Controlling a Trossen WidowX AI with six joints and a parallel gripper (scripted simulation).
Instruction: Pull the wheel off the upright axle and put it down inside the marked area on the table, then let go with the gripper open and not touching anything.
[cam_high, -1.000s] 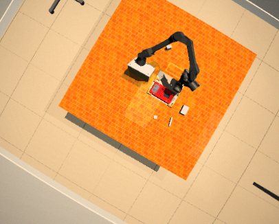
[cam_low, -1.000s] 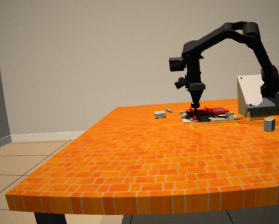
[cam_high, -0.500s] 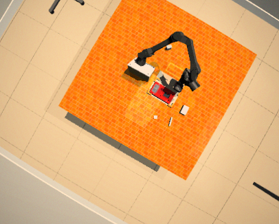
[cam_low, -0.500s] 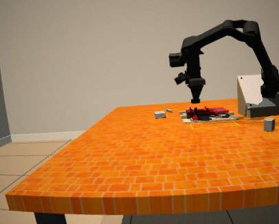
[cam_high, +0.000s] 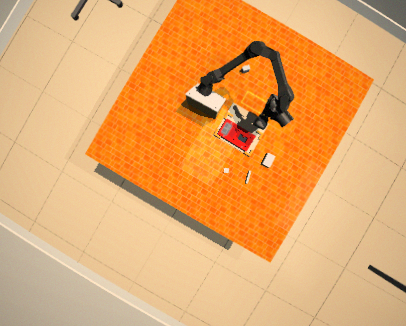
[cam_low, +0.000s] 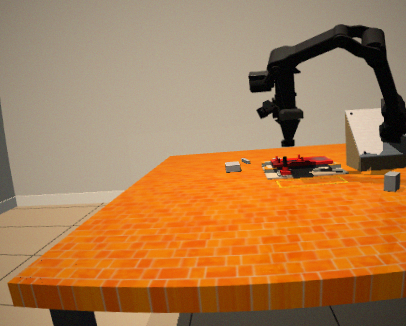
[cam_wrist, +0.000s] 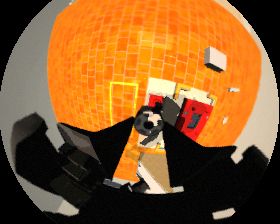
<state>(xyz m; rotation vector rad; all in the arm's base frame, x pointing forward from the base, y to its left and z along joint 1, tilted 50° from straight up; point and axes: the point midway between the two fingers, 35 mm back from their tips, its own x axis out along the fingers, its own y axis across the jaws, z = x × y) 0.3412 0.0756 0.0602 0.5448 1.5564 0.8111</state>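
Right now my gripper tip is 7 cm above the upright axle, 2 cm to the left of it and 1 cm short of it. From my gripper tip the other things lie so: dark wheel: right at my gripper tip.
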